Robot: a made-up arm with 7 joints. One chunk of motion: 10 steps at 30 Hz.
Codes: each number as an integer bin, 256 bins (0 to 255) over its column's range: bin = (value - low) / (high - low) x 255, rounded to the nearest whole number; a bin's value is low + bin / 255 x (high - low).
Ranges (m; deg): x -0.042..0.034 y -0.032..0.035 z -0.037..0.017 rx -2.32..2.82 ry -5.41..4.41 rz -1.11..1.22
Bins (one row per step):
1: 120 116 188 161 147 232
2: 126 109 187 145 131 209
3: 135 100 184 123 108 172
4: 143 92 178 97 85 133
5: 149 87 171 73 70 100
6: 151 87 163 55 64 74
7: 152 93 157 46 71 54
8: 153 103 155 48 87 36
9: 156 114 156 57 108 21
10: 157 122 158 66 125 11
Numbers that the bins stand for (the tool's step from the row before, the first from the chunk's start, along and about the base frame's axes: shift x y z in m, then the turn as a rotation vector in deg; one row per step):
1: -0.00624 -0.00152 0.00281 0.925 0.251 1.010
2: -0.00445 -0.00336 0.00260 0.603 -0.365 0.800
3: -0.00176 -0.00573 0.00196 0.159 -1.251 0.462
4: 0.00062 -0.00783 0.00069 -0.365 -2.137 0.105
5: 0.00241 -0.00914 -0.00079 -0.849 -2.714 -0.196
6: 0.00300 -0.00914 -0.00248 -1.211 -2.945 -0.434
7: 0.00330 -0.00756 -0.00375 -1.393 -2.676 -0.617
8: 0.00360 -0.00494 -0.00418 -1.352 -2.060 -0.781
9: 0.00449 -0.00205 -0.00396 -1.171 -1.251 -0.918
10: 0.00479 0.00005 -0.00354 -0.990 -0.596 -1.009

